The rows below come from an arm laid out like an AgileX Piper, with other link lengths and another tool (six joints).
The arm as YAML. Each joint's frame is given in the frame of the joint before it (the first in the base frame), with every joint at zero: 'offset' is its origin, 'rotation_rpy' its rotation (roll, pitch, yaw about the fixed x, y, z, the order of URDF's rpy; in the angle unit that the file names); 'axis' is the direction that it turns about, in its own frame. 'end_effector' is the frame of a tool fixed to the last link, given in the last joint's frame.
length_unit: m
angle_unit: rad
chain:
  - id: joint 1
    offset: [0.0, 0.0, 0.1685]
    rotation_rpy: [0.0, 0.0, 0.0]
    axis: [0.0, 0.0, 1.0]
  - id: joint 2
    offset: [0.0, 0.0, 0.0]
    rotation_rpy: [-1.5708, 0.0, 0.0]
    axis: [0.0, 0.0, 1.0]
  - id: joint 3
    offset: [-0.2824, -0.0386, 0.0]
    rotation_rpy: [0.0, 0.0, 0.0]
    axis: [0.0, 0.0, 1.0]
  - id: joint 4
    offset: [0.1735, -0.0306, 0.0]
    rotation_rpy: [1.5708, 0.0, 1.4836]
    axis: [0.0, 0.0, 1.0]
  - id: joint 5
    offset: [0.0, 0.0, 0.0]
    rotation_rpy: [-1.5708, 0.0, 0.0]
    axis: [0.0, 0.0, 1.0]
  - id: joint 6
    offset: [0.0, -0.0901, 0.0]
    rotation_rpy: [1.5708, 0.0, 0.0]
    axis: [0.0, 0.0, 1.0]
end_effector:
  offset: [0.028, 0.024, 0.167]
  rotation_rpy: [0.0, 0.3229, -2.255]
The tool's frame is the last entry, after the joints.
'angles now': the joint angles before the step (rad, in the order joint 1, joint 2, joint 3, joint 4, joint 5, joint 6). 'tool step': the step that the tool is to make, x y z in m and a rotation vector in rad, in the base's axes. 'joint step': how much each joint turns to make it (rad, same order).
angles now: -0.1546, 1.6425, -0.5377, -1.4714, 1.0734, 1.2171
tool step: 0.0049, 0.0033, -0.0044, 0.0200, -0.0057, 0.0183
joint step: 0.0034, 0.0004, 0.0000, -0.0021, -0.0256, 0.0005
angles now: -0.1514, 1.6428, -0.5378, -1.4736, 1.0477, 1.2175
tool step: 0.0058, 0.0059, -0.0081, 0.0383, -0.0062, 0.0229
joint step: 0.0010, 0.0001, 0.0000, 0.0041, -0.0444, -0.0046
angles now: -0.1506, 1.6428, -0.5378, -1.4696, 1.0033, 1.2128
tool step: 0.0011, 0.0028, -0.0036, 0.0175, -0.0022, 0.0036
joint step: 0.0002, 0.0000, -0.0001, 0.0079, -0.0166, -0.0027
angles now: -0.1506, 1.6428, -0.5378, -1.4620, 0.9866, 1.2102
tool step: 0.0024, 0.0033, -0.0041, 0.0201, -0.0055, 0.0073
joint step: 0.0003, 0.0001, 0.0000, 0.0047, -0.0215, 0.0002
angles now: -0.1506, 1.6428, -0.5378, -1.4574, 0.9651, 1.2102
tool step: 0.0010, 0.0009, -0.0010, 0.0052, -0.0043, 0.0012
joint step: 0.0003, 0.0000, -0.0003, 0.0005, -0.0057, 0.0031
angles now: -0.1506, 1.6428, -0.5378, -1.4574, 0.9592, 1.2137
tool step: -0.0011, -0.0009, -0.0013, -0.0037, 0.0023, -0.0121
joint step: 0.0000, 0.0125, -0.0002, 0.0002, 0.0085, 0.0141
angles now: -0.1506, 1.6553, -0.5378, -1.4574, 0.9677, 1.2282
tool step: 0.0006, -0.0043, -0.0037, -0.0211, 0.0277, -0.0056
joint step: 0.0003, 0.0476, -0.0001, -0.0245, 0.0222, 0.0309
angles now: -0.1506, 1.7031, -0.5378, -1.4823, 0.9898, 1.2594
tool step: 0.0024, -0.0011, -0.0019, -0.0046, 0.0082, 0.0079
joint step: -0.0001, 0.0167, -0.0001, -0.0159, 0.0006, 0.0111
